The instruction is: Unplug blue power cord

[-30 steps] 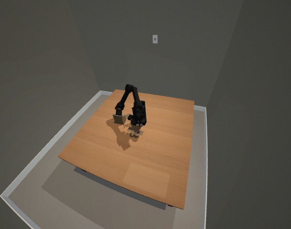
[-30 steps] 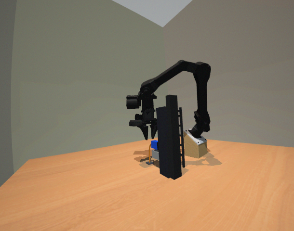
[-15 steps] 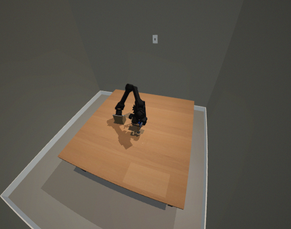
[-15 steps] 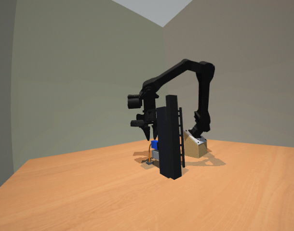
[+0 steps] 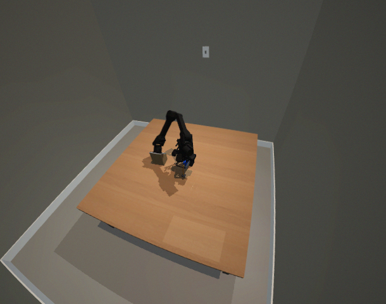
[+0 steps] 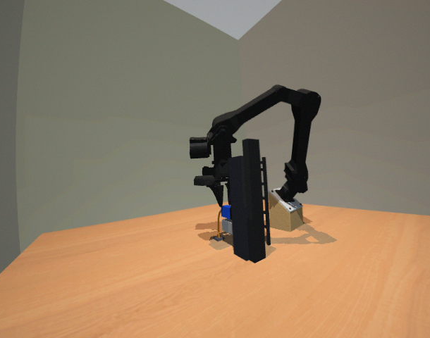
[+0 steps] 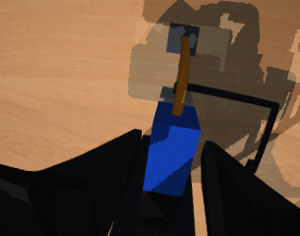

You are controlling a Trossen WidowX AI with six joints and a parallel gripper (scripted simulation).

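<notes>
Right now the blue plug is 3 cm to the left of my gripper tip and 1 cm below it.
</notes>
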